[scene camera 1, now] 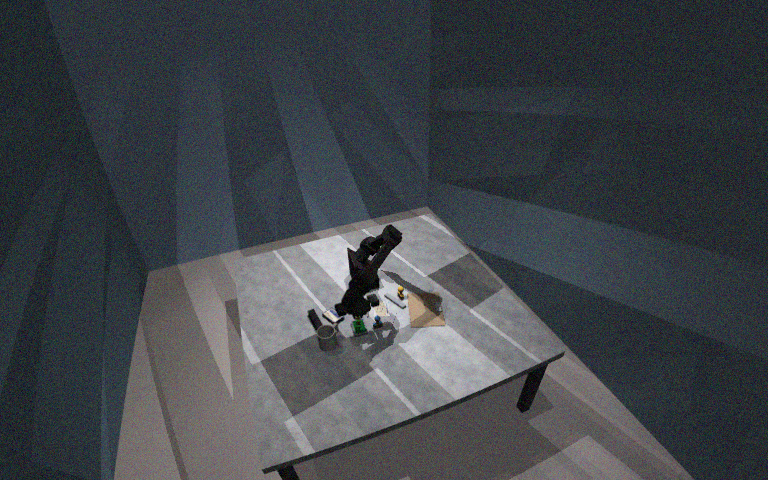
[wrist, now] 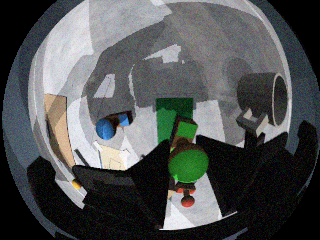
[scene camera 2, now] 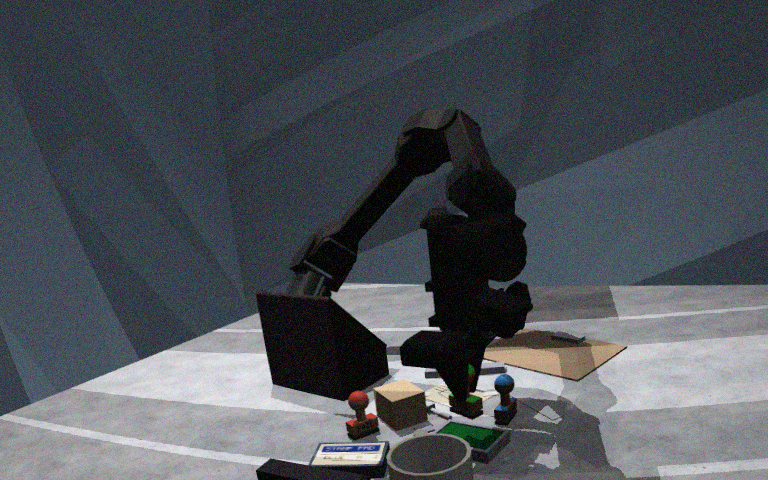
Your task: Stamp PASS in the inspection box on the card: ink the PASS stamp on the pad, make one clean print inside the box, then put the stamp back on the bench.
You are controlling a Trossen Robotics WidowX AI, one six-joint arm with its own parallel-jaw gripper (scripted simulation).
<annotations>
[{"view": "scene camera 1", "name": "cardboard sheet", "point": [425, 309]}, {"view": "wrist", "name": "my gripper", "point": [182, 141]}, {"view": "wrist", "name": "green-knobbed stamp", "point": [187, 162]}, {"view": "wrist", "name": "cardboard sheet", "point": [56, 123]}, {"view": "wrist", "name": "green ink pad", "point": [166, 106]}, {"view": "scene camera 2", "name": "my gripper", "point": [466, 396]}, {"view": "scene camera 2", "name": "green-knobbed stamp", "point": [471, 408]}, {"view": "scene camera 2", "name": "red-knobbed stamp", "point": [363, 425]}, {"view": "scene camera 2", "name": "wooden cube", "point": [400, 404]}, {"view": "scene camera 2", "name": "cardboard sheet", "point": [571, 356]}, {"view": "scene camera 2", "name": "blue-knobbed stamp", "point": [505, 411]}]
</annotations>
